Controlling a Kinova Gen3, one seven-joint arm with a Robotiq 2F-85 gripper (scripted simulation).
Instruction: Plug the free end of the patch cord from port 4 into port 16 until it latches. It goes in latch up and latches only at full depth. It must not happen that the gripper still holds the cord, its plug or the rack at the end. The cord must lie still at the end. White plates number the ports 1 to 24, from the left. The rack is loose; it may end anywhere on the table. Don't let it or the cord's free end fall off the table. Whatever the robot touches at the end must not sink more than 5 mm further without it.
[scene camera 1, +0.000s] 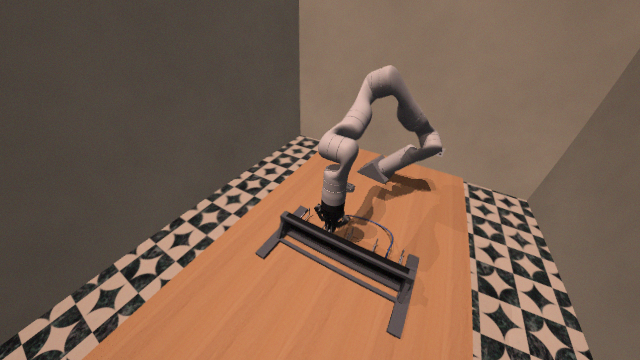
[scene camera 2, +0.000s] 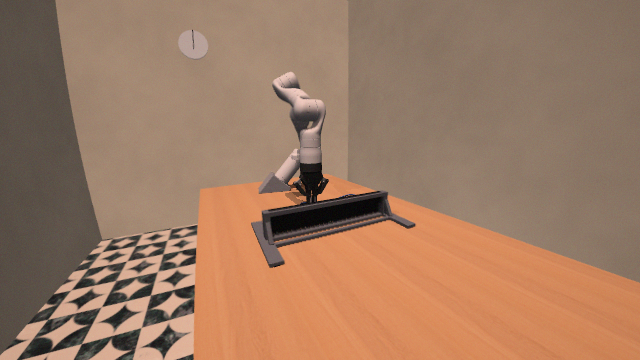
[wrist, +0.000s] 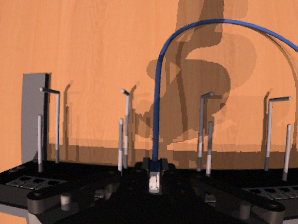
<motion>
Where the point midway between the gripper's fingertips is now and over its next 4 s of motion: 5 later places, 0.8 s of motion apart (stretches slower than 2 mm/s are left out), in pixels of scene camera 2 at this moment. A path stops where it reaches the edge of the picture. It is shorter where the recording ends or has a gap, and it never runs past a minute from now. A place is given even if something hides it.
My gripper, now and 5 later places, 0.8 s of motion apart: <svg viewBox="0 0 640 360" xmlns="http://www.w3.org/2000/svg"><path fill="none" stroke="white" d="M311 206L312 206L312 207L312 202L311 187L312 185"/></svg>
</motion>
